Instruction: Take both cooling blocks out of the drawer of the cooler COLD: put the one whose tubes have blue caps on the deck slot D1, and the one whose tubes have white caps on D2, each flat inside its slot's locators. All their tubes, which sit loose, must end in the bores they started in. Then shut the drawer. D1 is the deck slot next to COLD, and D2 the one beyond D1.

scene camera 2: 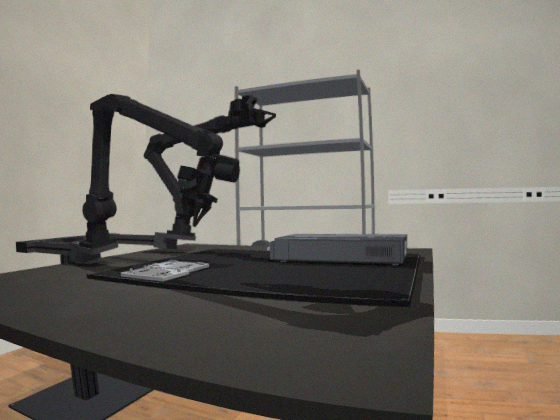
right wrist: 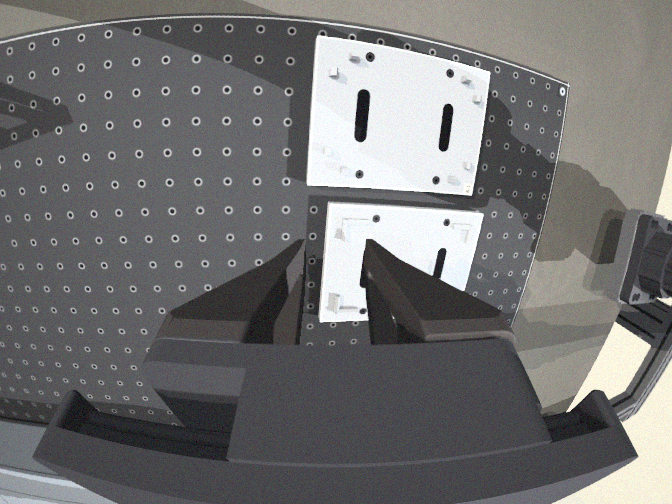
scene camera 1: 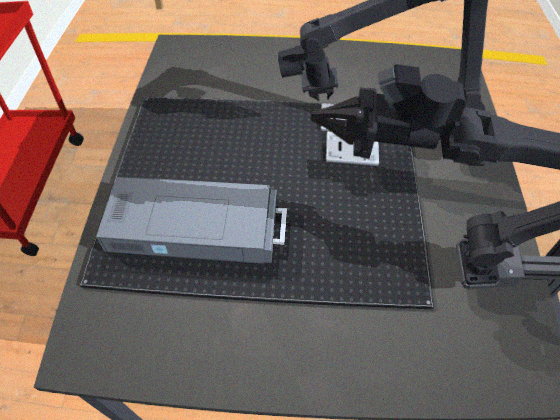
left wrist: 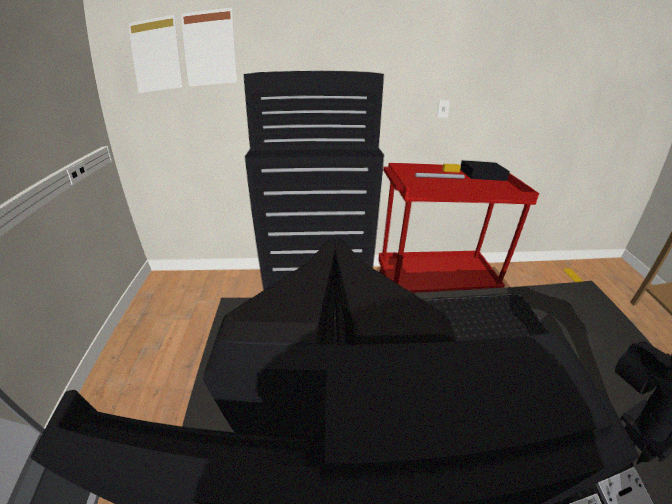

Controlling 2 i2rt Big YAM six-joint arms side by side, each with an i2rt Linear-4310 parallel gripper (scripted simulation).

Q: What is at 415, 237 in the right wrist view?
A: A slot D1.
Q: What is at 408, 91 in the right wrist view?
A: A slot D2.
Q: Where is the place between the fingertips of my right gripper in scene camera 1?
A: At 323, 98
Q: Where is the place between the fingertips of my left gripper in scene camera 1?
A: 310, 115
